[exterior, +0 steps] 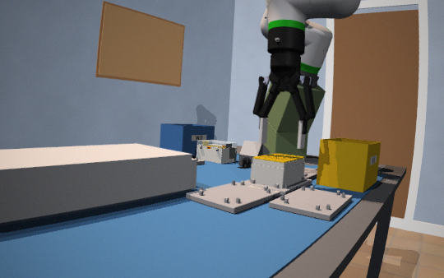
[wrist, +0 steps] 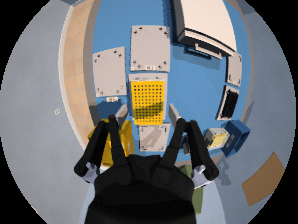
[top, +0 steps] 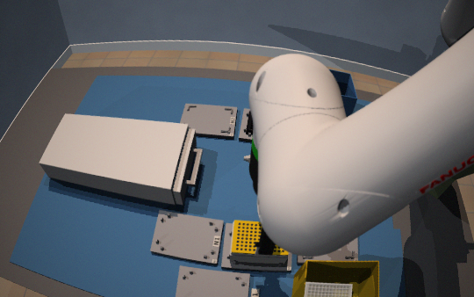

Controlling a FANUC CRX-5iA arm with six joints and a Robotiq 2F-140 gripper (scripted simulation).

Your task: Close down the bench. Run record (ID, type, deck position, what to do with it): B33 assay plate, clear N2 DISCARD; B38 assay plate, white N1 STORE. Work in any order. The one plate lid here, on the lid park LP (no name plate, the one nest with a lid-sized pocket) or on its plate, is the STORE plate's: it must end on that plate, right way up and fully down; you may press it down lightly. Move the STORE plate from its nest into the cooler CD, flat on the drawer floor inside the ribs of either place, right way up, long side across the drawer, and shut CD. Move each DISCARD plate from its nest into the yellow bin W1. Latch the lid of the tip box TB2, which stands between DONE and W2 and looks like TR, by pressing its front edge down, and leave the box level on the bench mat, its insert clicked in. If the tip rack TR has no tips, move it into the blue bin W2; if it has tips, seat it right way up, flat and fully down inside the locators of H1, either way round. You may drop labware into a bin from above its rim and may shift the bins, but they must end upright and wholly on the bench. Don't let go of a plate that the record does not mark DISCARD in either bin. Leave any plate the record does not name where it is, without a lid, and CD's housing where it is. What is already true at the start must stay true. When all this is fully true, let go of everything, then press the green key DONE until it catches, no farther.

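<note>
Right now the tip rack TR is 10 mm behind my hand and 70 mm below it. Round my hand: clear plate: 160 mm behind, 160 mm to the left, 110 mm below; then nest H1: 110 mm ahead, 120 mm to the left, 120 mm below; then yellow bin W1: 160 mm behind, 160 mm to the left, 80 mm below.
</note>
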